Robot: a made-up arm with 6 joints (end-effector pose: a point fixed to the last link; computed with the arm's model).
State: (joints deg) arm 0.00 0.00 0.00 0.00 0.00 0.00
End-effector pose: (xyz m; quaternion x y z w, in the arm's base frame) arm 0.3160 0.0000 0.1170 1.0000 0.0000 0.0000 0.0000
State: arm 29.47 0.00 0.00 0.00 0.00 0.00
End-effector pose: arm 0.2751 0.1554 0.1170 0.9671 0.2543 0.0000 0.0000
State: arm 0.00 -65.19 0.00 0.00 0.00 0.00
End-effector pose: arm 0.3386 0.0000 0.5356 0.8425 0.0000 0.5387 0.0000
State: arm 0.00 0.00 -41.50 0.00 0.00 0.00
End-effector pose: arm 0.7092 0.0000 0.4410 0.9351 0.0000 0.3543 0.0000
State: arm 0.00 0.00 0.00 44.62 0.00 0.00
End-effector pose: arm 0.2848 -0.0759 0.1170 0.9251 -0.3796 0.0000 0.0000
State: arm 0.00 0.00 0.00 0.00 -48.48 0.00
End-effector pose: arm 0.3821 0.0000 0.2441 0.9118 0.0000 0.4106 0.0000
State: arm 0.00 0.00 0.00 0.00 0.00 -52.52
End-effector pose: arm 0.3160 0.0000 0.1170 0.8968 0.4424 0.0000 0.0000
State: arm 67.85 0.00 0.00 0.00 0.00 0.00
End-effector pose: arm 0.1191 0.2926 0.1170 0.8298 0.5581 0.0000 0.0000
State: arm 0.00 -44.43 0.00 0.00 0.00 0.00
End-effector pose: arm 0.3845 0.0000 0.4031 0.9258 0.0000 0.3781 0.0000
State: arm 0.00 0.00 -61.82 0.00 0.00 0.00
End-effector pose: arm 0.7943 0.0000 0.6800 0.8580 0.0000 0.5137 0.0000
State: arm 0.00 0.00 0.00 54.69 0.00 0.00
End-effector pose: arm 0.2704 -0.0881 0.1170 0.8883 -0.4593 0.0000 0.0000
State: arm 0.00 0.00 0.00 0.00 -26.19 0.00
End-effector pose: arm 0.3653 0.0000 0.1787 0.9740 0.0000 0.2266 0.0000
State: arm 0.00 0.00 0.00 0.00 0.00 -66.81
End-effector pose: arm 0.3160 0.0000 0.1170 0.8348 0.5506 0.0000 0.0000
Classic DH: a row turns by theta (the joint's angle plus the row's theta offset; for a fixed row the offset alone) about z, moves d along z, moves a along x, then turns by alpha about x. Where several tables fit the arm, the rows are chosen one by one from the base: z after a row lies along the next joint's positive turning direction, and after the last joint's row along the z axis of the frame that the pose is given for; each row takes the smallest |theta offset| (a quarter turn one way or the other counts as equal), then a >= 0, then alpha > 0; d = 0 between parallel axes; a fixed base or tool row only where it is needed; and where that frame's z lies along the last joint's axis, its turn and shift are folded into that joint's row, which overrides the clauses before.
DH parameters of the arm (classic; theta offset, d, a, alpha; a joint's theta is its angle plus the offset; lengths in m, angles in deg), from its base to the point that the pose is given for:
joint 1: 0 0.344 0 -90
joint 2: -79.4 0 0.4619 0
joint 3: 79.4 0 0.123 -90
joint 4: 0 0.544 0 90
joint 5: 0 0 0.108 -90
joint 6: 0 0.137 0 0

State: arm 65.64 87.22 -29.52 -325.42 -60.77 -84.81
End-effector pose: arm 0.1561 0.1076 -0.2188 0.3904 0.8841 -0.0173 0.2561
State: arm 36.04 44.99 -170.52 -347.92 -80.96 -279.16
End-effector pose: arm 0.5011 0.3252 1.0930 0.2478 0.0032 -0.4726 0.8457
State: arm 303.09 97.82 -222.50 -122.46 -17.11 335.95
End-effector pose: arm 0.6152 -0.7222 0.6018 0.2976 0.4522 -0.1132 0.8332
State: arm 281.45 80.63 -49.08 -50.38 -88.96 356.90
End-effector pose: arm 0.1868 -0.3832 -0.1503 0.7570 -0.3186 0.5705 0.0045
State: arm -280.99 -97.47 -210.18 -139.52 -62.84 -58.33
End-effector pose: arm -0.2749 -0.8326 0.0631 0.3431 -0.5038 0.1111 0.7850
